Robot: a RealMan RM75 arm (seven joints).
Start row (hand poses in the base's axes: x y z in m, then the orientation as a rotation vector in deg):
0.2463, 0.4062, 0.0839, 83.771, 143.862, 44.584
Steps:
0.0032, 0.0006, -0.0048, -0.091, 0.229, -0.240
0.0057, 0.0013, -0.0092, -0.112, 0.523, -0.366
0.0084, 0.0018, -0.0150, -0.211, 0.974, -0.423
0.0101, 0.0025, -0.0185, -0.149, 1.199, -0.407
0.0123, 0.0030, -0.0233, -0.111, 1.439, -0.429
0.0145, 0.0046, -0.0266, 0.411, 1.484, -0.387
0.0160, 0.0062, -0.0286, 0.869, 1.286, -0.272
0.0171, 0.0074, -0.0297, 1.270, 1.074, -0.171
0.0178, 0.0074, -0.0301, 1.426, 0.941, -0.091
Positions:
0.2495, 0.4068, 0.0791, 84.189, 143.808, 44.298
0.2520, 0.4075, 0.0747, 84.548, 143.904, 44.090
0.2547, 0.4080, 0.0689, 84.923, 144.179, 43.700
0.2564, 0.4087, 0.0654, 85.094, 144.355, 43.665
0.2586, 0.4092, 0.0606, 85.313, 144.507, 43.582
0.2608, 0.4108, 0.0573, 85.466, 144.567, 44.282
0.2623, 0.4124, 0.0553, 85.328, 144.518, 45.039
0.2634, 0.4136, 0.0542, 85.177, 144.446, 45.723
0.2641, 0.4136, 0.0538, 85.033, 144.419, 46.022

